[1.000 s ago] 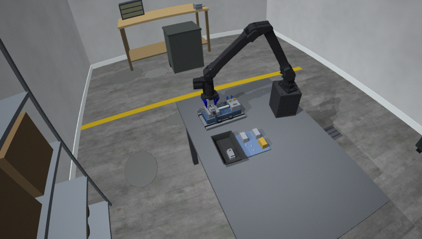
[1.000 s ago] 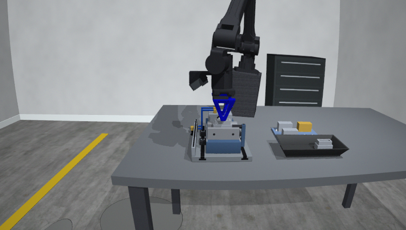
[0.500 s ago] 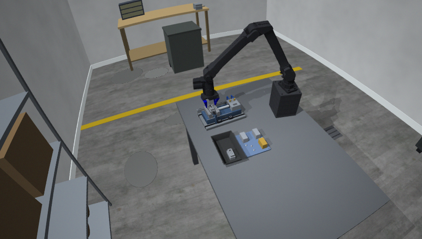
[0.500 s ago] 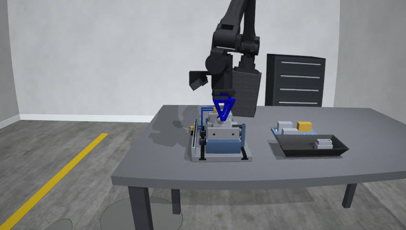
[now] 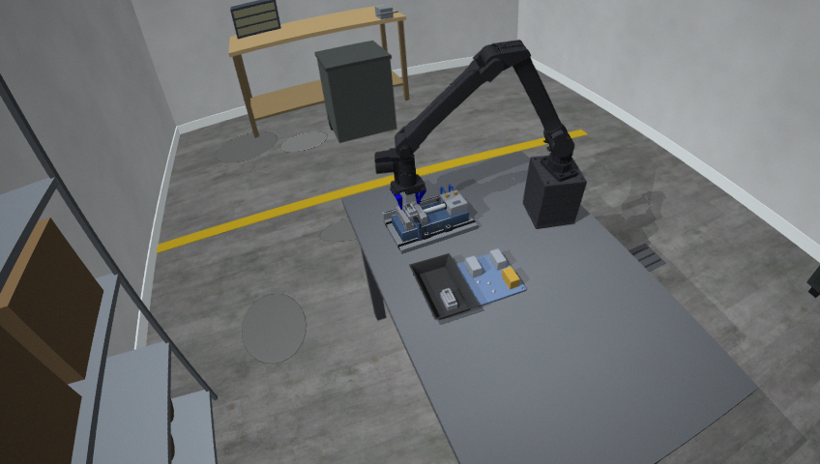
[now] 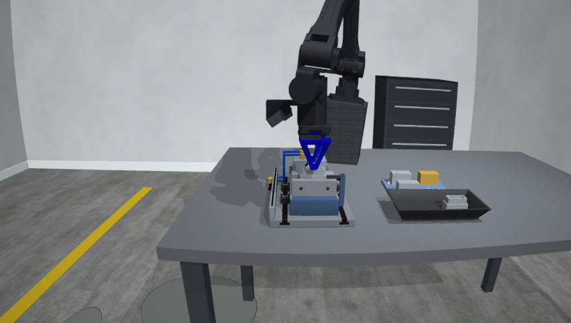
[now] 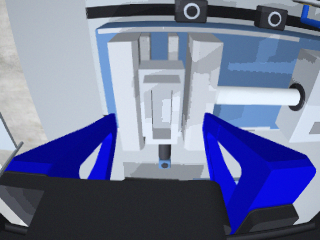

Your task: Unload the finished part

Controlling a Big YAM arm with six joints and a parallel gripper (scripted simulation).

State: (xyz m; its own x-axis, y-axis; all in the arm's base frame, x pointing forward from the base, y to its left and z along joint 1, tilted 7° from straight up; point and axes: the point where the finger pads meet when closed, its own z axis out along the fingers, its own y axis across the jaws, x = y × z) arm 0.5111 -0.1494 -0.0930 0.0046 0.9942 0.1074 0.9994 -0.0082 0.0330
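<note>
Now: hand 90 mm above the blue vise and 70 mm past it. The rest, counted from my hand: yellow block: 370 mm to the left, 190 mm behind, 100 mm below; blue plate: 320 mm to the left, 140 mm behind, 120 mm below.
</note>
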